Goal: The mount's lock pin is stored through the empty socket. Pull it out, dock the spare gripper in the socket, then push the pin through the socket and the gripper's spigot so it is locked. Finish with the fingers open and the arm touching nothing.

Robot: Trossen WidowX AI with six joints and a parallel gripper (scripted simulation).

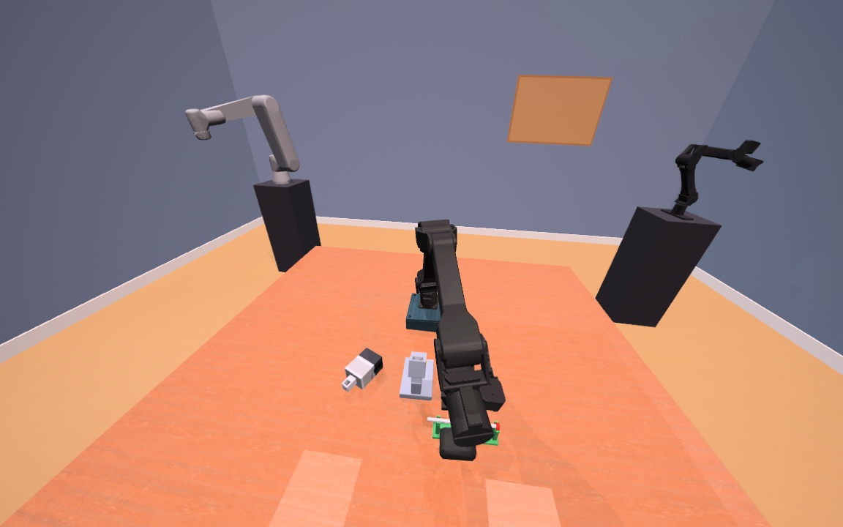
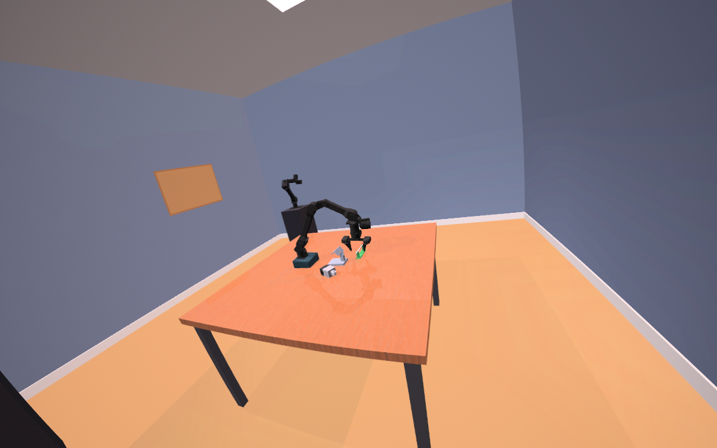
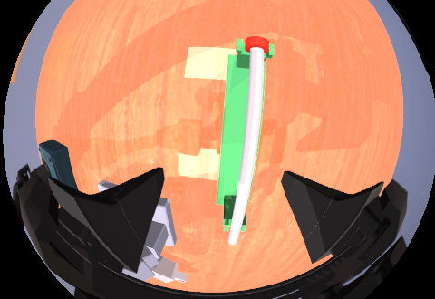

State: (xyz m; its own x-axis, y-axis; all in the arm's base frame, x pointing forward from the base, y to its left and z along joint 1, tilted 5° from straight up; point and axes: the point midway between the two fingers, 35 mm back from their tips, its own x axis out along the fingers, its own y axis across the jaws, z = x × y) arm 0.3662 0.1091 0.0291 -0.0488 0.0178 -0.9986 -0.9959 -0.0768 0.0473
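Right now the green stand is 2 cm to the left of my gripper tip, 1 cm below it and 1 cm ahead of it. From my gripper tip the other things lie so: mount (10 cm to the right, 9 cm behind, 2 cm above); spare gripper (25 cm to the right, 8 cm behind, 1 cm below).
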